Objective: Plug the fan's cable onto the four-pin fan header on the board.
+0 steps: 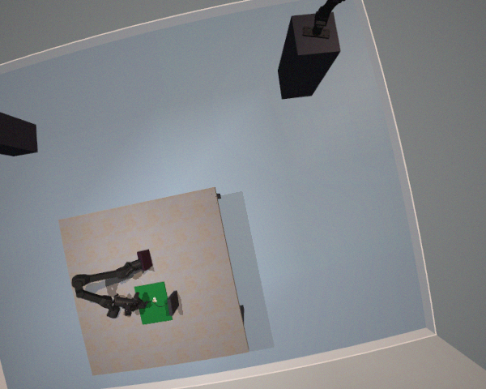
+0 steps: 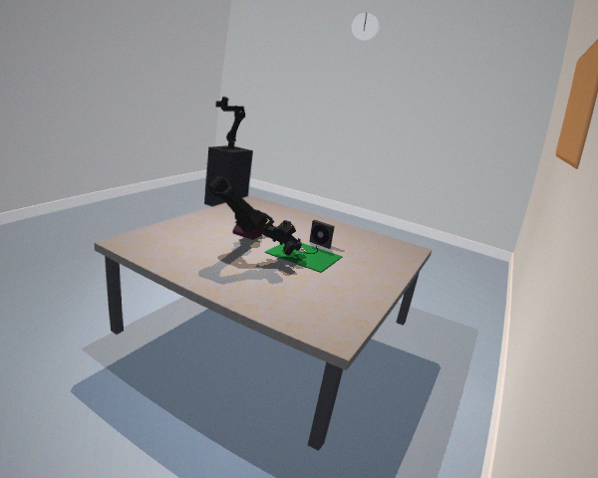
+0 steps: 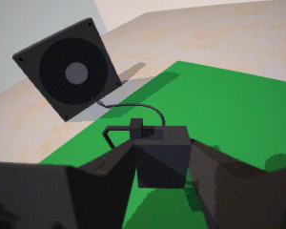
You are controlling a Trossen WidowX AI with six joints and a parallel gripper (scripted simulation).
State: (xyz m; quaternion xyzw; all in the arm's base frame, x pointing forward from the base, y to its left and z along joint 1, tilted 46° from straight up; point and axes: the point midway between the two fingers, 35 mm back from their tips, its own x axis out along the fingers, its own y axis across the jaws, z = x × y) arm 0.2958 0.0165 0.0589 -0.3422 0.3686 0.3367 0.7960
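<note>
The green board lies 70 mm below my gripper tip, 30 mm to the left of it and 20 mm ahead of it. The rest, counted from my gripper tip: white four-pin fan header: 60 mm below, 50 mm to the left, 10 mm behind; black fan: 210 mm to the left; dark fan plug: 10 mm below.
</note>
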